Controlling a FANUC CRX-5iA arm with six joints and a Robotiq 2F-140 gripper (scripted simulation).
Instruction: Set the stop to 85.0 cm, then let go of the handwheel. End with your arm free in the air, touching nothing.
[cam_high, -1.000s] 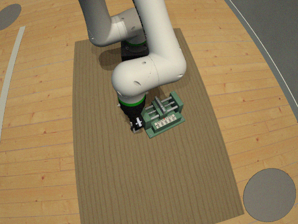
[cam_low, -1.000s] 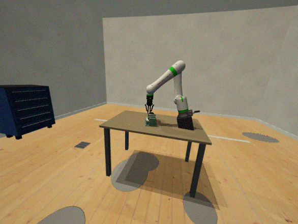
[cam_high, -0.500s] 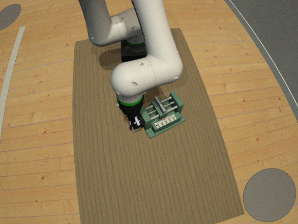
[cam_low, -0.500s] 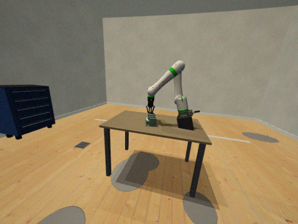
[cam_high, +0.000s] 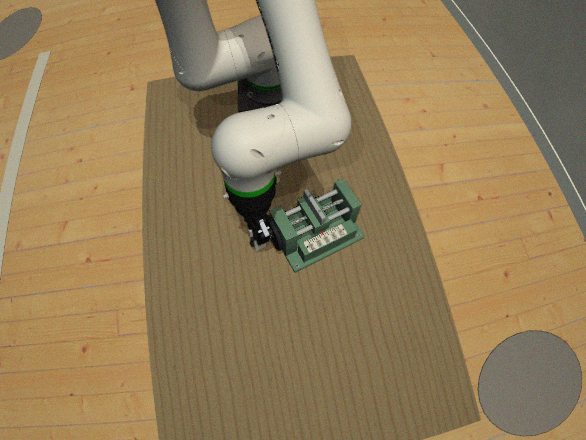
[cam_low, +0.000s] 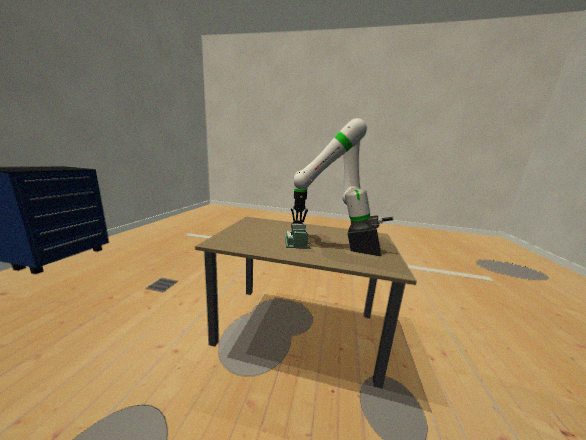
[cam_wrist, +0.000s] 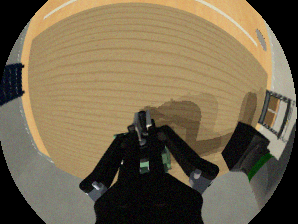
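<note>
Now: hand 40 mm past the stop block, 140 mm to the right of it and 30 mm below it.
</note>
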